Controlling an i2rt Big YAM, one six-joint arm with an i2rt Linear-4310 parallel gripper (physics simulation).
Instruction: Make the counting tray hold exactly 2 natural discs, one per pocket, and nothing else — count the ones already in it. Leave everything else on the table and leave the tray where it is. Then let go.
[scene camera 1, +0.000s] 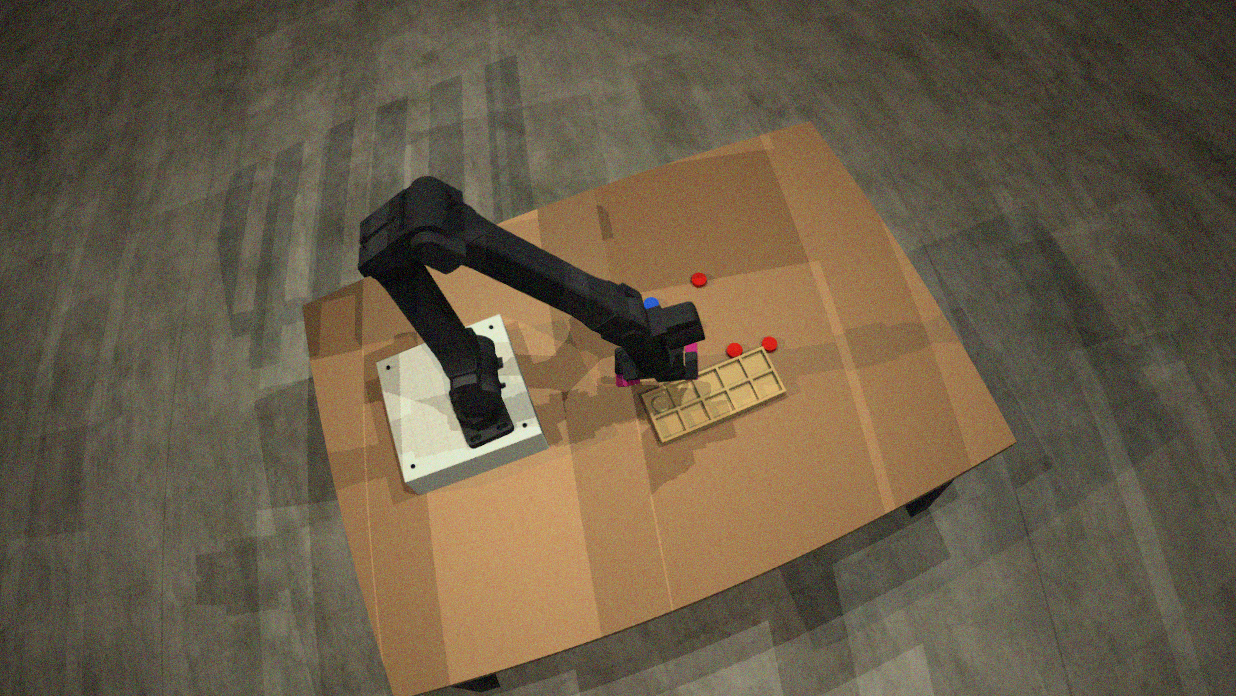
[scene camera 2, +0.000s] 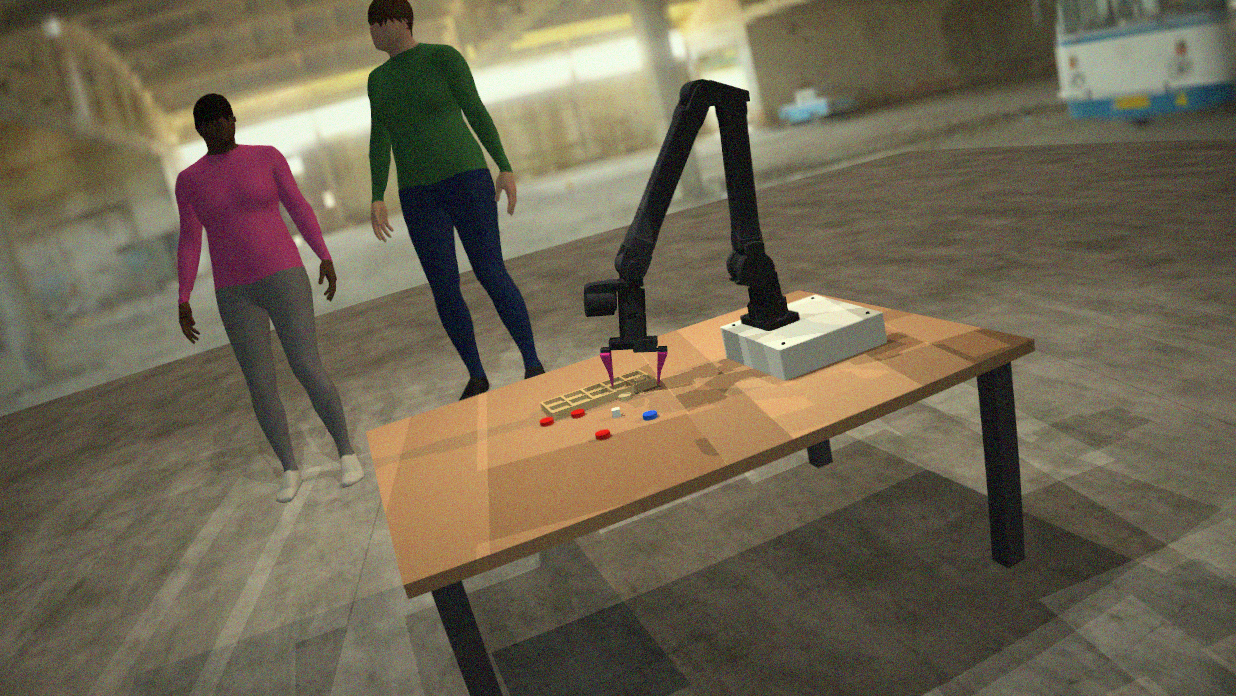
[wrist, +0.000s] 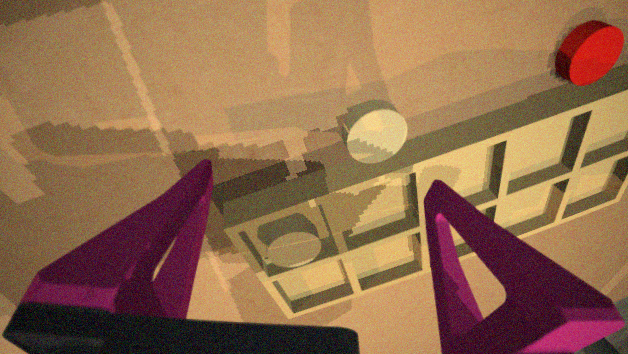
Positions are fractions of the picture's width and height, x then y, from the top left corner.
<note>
My gripper (wrist: 0.52, 0.51) is open and holds nothing. Also in view: a wooden counting tray (scene camera 1: 0.58, 0.56).
The wooden counting tray shows as well in scene camera 2 (scene camera 2: 0.48, 0.57) and in the wrist view (wrist: 0.84, 0.47).
</note>
